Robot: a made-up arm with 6 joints. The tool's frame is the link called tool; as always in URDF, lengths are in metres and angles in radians. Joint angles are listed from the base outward.
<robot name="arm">
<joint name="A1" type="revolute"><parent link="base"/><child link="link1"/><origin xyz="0 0 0.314" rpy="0 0 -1.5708"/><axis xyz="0 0 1"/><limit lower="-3.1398" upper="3.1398"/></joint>
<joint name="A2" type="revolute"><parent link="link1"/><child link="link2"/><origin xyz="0 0 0" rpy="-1.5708 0 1.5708"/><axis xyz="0 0 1"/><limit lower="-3.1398" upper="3.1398"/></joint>
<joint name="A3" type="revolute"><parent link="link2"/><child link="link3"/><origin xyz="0 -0.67 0" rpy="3.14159 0 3.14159"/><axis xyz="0 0 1"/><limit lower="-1.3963" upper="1.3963"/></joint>
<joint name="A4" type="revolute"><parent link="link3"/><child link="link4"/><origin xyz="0 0 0" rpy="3.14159 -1.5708 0"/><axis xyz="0 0 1"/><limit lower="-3.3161" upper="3.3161"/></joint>
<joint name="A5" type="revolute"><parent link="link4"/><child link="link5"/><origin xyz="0 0 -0.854" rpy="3.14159 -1.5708 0"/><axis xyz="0 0 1"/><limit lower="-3.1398" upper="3.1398"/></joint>
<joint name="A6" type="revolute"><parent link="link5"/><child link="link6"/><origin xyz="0 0 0.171" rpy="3.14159 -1.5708 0"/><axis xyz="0 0 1"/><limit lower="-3.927" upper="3.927"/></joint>
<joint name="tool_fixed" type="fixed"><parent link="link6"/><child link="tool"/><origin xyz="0 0 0" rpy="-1.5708 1.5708 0"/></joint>
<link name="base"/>
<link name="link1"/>
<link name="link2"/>
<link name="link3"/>
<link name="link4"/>
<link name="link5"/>
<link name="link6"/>
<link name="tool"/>
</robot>
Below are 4 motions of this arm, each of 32 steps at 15 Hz.
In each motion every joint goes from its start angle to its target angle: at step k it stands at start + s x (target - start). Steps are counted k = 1, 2, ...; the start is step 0. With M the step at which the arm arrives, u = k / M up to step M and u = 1 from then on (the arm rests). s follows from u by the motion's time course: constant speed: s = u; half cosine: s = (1 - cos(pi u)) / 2; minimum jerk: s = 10 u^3 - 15 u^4 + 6 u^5.
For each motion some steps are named. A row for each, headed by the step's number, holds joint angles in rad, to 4 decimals.
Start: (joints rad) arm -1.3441 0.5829 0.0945 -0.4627 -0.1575 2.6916
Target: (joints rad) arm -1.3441 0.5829 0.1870 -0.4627 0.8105 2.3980
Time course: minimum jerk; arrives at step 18
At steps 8, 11, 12, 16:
8: -1.3441 0.5829 0.1312 -0.4627 0.2265 2.5751
11: -1.3441 0.5829 0.1594 -0.4627 0.5216 2.4856
12: -1.3441 0.5829 0.1676 -0.4627 0.6073 2.4596
16: -1.3441 0.5829 0.1859 -0.4627 0.7993 2.4014

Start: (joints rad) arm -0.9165 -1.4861 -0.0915 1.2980 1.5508 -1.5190
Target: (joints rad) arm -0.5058 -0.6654 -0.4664 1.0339 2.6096 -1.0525
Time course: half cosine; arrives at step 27
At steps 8, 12, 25, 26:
8: -0.8338 -1.3208 -0.1670 1.2448 1.7641 -1.4250
12: -0.7468 -1.1470 -0.2464 1.1889 1.9883 -1.3263
25: -0.5113 -0.6765 -0.4613 1.0375 2.5953 -1.0588
26: -0.5072 -0.6682 -0.4651 1.0348 2.6060 -1.0541

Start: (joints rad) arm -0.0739 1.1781 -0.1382 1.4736 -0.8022 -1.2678
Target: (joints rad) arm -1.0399 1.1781 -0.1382 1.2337 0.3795 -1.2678
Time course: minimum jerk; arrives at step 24
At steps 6, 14, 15, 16, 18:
6: -0.1739 1.1781 -0.1382 1.4488 -0.6799 -1.2678
14: -0.7051 1.1781 -0.1382 1.3169 -0.0301 -1.2678
15: -0.7740 1.1781 -0.1382 1.2997 0.0543 -1.2678
16: -0.8372 1.1781 -0.1382 1.2840 0.1315 -1.2678
18: -0.9399 1.1781 -0.1382 1.2585 0.2572 -1.2678

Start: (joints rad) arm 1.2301 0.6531 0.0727 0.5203 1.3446 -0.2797
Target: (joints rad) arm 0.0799 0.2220 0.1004 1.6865 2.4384 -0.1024
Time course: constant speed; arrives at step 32
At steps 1, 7, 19, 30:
1: 1.1942 0.6396 0.0736 0.5567 1.3788 -0.2742
7: 0.9785 0.5588 0.0788 0.7754 1.5839 -0.2409
19: 0.5472 0.3971 0.0891 1.2127 1.9940 -0.1744
30: 0.1518 0.2489 0.0987 1.6136 2.3700 -0.1135

